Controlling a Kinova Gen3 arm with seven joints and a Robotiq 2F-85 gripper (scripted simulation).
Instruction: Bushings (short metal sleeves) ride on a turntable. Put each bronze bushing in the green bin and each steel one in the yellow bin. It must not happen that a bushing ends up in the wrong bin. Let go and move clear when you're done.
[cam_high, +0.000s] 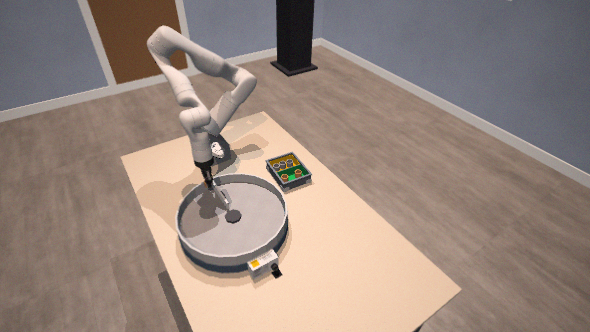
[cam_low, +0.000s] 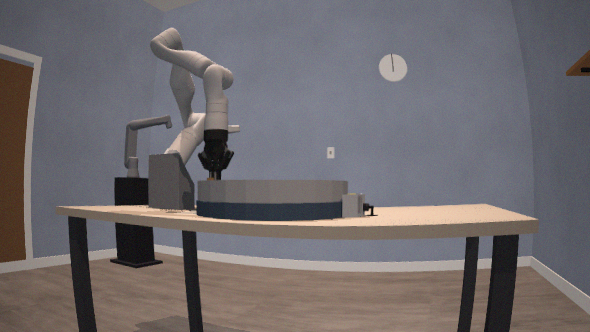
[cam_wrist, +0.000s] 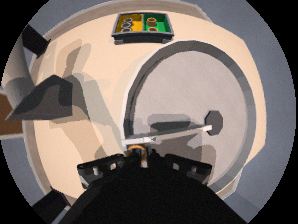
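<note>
Now: the bin 37 cm to the left of my hand, 8 cm below it and 3 cm ahead of it. The rest, counted from my hand: grey turntable: 18 cm ahead, 5 cm below, 2 cm to the left.
</note>
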